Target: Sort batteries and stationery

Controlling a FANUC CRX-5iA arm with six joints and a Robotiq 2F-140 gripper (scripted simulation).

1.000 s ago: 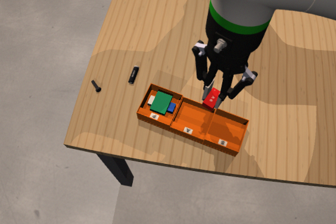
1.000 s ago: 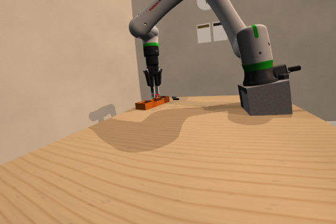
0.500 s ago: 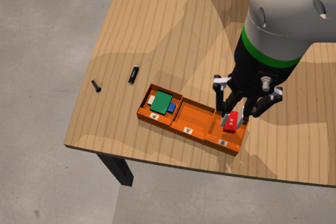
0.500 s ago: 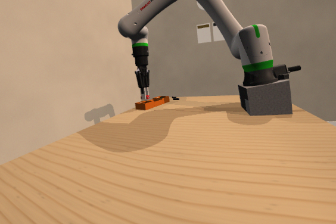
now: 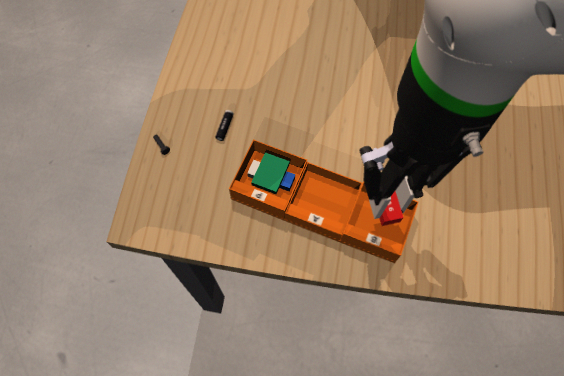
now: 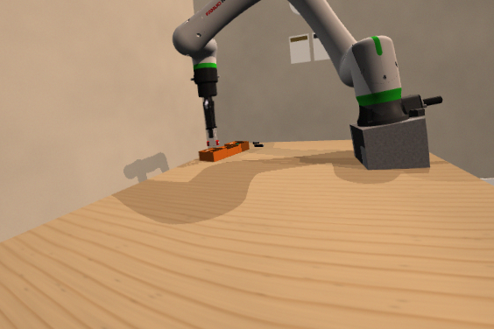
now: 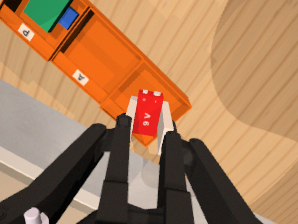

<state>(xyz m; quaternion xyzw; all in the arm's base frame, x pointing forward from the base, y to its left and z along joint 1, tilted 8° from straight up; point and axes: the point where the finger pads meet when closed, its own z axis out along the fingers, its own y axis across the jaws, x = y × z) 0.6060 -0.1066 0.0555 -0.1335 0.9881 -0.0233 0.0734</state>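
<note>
The black cylindrical battery is 14 cm behind my hand, 24 cm to the right of it and 9 cm below it. Also, from my hand: orange bin row 2 cm behind, 8 cm to the right, 7 cm below; red battery pack 1 cm behind, 3 cm below; green pad 5 cm behind, 16 cm to the right, 7 cm below.
</note>
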